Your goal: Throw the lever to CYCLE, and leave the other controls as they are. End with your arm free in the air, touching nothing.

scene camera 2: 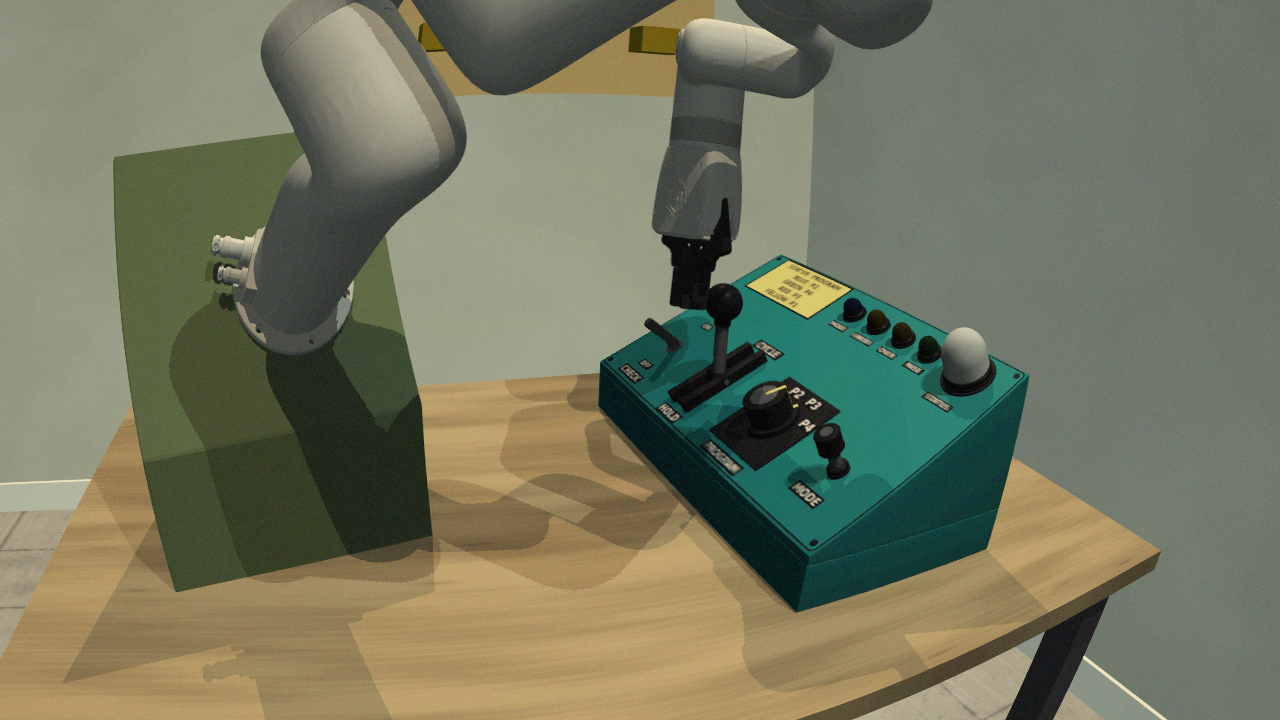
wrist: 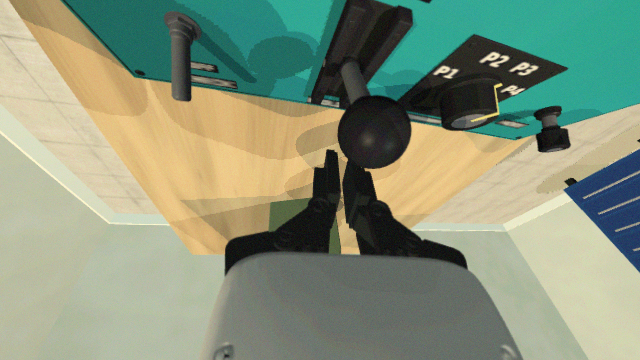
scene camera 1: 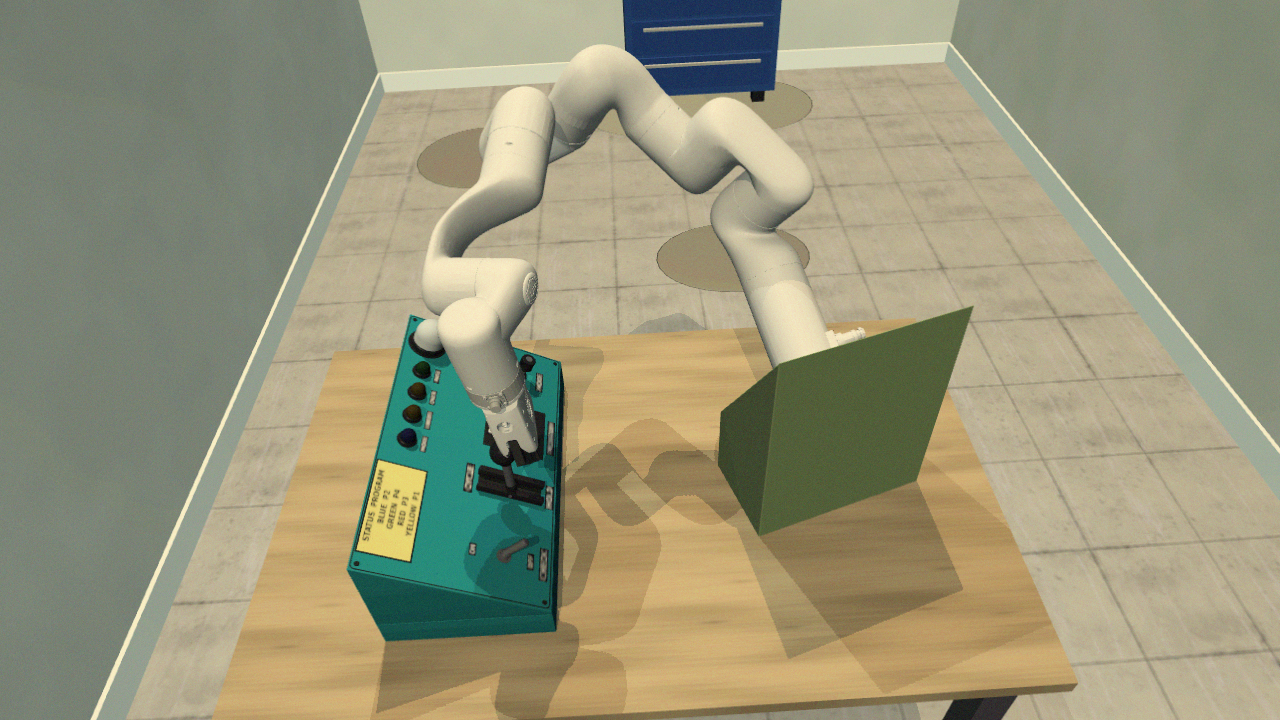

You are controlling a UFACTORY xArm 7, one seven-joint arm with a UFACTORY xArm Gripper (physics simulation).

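Places are measured from the arm's base along level axes (x right, y ahead, z up), in centimetres.
Pixels of known places: gripper, fingertip midpoint: (scene camera 2: pixel 688 308) (wrist: pixel 339 166) (scene camera 1: pixel 529 456); arm's base, origin of the base link: (scene camera 2: pixel 291 286) (scene camera 1: pixel 809 373).
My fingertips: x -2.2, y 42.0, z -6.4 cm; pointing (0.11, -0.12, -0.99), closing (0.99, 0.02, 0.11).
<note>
For each thing: its middle in the pictures, then the offset to it from my fingertips. "spot": a spot on its surface instead.
- CYCLE label, surface spot: (scene camera 2: pixel 767 350) (scene camera 1: pixel 470 477) spot: dz -4.8, dx +2.0, dy +9.3 cm
- PROGRAM knob, body centre: (scene camera 2: pixel 768 405) (wrist: pixel 467 109) dz -6.1, dx +13.0, dy +1.5 cm
- MODE switch, body centre: (scene camera 2: pixel 834 457) (wrist: pixel 549 123) (scene camera 1: pixel 523 370) dz -6.5, dx +24.9, dy +0.2 cm
- CHECK toggle, body centre: (wrist: pixel 181 66) (scene camera 2: pixel 661 332) (scene camera 1: pixel 515 547) dz -6.0, dx -10.9, dy +3.5 cm
- white dome, surface spot: (scene camera 2: pixel 965 356) spot: dz +2.7, dx +29.3, dy +12.1 cm
The lever, with a black ball knob (scene camera 1: pixel 509 479) (scene camera 2: pixel 724 302) (wrist: pixel 374 132), stands near the middle of its slot, between the CYCLE label (scene camera 1: pixel 469 477) (scene camera 2: pixel 767 350) and the HOLD label (scene camera 1: pixel 548 497) (scene camera 2: pixel 668 411). My gripper (scene camera 2: pixel 688 300) (wrist: pixel 339 166) is shut, with a narrow gap between its fingers and nothing held in it. Its fingertips are right at the HOLD-side of the ball. In the wrist view the ball partly hides one fingertip, and contact looks likely but cannot be told for sure.
The teal panel (scene camera 1: pixel 447 573) (scene camera 2: pixel 930 465) also bears a PROGRAM knob (scene camera 2: pixel 769 407) (wrist: pixel 470 106), a MODE switch (scene camera 2: pixel 830 440) (wrist: pixel 552 137), a CHECK toggle (scene camera 1: pixel 514 548) (scene camera 2: pixel 663 334) (wrist: pixel 181 65) and a white dome (scene camera 1: pixel 429 336) (scene camera 2: pixel 965 356). A green mount (scene camera 1: pixel 850 429) (scene camera 2: pixel 358 483) holds the arm's base.
</note>
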